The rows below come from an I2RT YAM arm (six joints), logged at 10 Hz.
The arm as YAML. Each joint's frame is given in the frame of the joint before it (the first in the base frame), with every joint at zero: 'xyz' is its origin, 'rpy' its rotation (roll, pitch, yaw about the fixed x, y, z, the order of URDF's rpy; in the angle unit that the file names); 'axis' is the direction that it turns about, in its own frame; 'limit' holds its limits. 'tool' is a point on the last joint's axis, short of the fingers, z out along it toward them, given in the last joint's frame.
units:
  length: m
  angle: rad
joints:
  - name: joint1
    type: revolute
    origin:
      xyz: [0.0, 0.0, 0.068]
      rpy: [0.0, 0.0, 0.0]
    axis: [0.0, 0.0, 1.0]
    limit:
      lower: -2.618
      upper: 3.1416
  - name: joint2
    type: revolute
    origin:
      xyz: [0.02, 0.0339, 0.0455]
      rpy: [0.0, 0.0, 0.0]
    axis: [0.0, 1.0, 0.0]
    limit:
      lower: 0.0
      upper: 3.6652
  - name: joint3
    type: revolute
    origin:
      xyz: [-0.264, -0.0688, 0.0]
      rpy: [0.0, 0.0, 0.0]
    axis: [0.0, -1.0, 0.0]
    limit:
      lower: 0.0
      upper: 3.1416
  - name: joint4
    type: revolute
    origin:
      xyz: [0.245, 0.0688, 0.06]
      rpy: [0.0, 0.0, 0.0]
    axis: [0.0, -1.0, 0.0]
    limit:
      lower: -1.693
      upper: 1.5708
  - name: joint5
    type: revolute
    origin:
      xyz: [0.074, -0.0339, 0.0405]
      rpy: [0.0, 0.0, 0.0]
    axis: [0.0, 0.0, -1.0]
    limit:
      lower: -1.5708
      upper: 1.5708
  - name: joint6
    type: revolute
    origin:
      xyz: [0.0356, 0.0, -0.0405]
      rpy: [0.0, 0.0, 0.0]
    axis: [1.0, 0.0, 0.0]
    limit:
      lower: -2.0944
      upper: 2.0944
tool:
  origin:
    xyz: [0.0, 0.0, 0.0]
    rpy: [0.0, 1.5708, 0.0]
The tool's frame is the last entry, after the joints.
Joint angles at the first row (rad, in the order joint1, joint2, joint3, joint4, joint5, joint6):
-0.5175, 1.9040, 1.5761, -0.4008, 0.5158, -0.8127
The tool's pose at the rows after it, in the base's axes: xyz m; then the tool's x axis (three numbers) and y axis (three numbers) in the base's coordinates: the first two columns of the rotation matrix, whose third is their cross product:
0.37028 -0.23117 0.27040 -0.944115 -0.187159 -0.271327 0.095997 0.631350 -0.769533
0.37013 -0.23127 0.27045 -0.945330 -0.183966 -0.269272 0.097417 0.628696 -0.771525
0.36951 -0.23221 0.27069 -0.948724 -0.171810 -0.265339 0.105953 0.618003 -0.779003
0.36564 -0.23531 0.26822 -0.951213 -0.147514 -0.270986 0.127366 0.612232 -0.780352
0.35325 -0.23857 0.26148 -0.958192 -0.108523 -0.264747 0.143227 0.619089 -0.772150
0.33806 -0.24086 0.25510 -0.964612 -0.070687 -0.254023 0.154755 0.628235 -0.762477
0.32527 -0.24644 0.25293 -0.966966 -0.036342 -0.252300 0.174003 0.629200 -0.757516
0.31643 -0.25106 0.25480 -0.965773 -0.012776 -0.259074 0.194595 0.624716 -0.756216
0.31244 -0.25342 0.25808 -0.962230 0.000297 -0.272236 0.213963 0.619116 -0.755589
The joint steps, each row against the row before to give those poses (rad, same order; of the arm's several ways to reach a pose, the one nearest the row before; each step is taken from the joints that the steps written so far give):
0.0000, 0.0016, 0.0000, 0.0007, 0.0055, 0.0000
0.0000, 0.0001, 0.0000, -0.0002, 0.0054, 0.0004
-0.0012, 0.0000, -0.0009, 0.0041, 0.0185, 0.0018
-0.0098, -0.0048, -0.0169, 0.0125, 0.0124, 0.0134
-0.0209, -0.0234, -0.0505, 0.0012, 0.0057, 0.0200
-0.0237, -0.0320, -0.0585, -0.0030, 0.0015, 0.0162
-0.0286, -0.0224, -0.0340, 0.0002, -0.0008, 0.0089
-0.0220, -0.0175, -0.0152, 0.0006, -0.0011, 0.0054
-0.0106, -0.0103, -0.0022, 0.0010, -0.0010, 0.0076

